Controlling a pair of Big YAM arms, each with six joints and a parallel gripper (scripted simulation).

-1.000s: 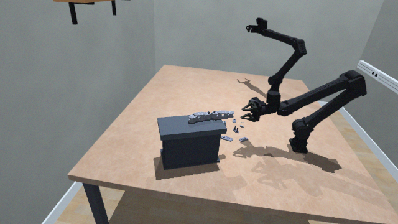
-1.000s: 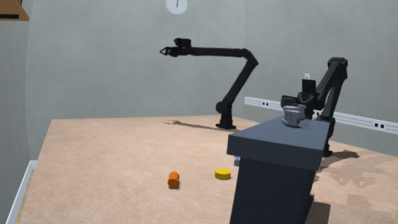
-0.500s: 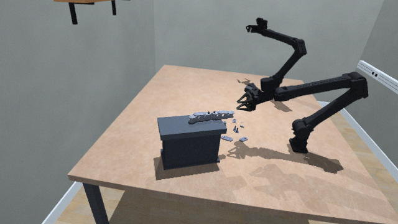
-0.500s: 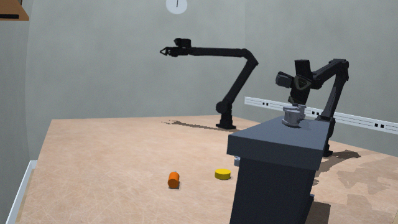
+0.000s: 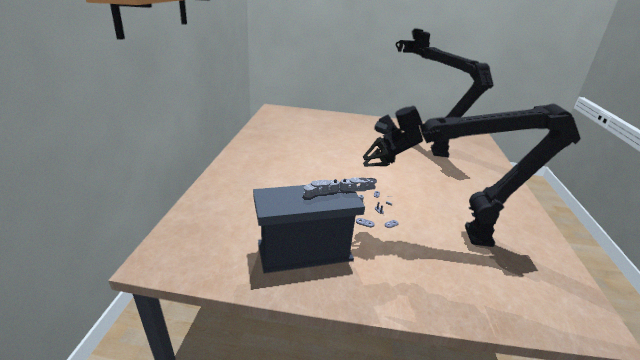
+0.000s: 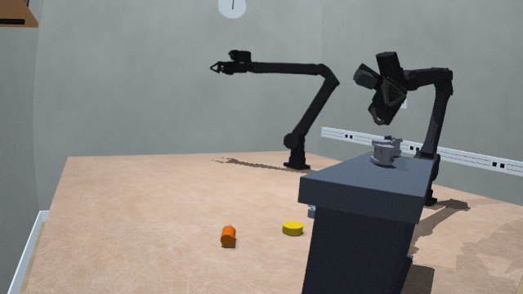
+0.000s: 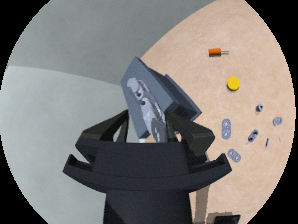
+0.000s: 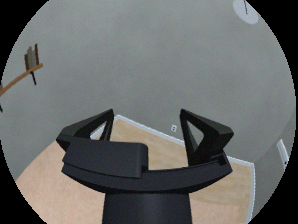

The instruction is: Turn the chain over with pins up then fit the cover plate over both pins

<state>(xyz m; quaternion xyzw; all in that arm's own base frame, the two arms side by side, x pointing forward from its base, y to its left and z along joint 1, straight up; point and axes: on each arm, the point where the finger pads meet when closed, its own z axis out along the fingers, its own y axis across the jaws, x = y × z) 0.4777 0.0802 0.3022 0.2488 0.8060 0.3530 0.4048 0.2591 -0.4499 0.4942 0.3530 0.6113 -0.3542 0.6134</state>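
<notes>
My left hand is 200 mm above the dark block, 170 mm short of it and 130 mm to the right of it. Also, from my left hand: orange cylinder 290 mm below, 250 mm ahead, 200 mm to the right; then cover plate 300 mm below, 70 mm to the right, 40 mm behind; then yellow disc 290 mm below, 160 mm to the right, 100 mm ahead.
</notes>
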